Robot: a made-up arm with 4 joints. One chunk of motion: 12 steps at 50 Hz.
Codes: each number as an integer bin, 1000 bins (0 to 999) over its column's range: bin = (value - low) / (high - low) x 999, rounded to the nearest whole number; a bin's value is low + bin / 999 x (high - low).
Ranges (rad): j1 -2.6..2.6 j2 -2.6..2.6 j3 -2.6..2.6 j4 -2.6..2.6
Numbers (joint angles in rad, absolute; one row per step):
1: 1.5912 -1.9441 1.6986 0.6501
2: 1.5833 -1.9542 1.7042 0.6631
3: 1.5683 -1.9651 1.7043 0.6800
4: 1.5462 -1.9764 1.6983 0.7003
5: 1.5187 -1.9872 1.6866 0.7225
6: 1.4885 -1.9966 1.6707 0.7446
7: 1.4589 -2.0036 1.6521 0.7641
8: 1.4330 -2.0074 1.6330 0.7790
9: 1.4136 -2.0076 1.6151 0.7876
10: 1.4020 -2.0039 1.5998 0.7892
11: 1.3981 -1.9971 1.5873 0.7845
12: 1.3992 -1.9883 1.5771 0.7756
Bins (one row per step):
1: 805 126 826 624
2: 804 124 827 627
3: 801 122 827 630
4: 797 120 826 634
5: 791 118 824 638
6: 785 116 820 643
7: 780 115 817 646
8: 775 114 813 649
9: 771 114 810 651
10: 769 115 807 651
11: 768 116 804 650
12: 768 118 802 649

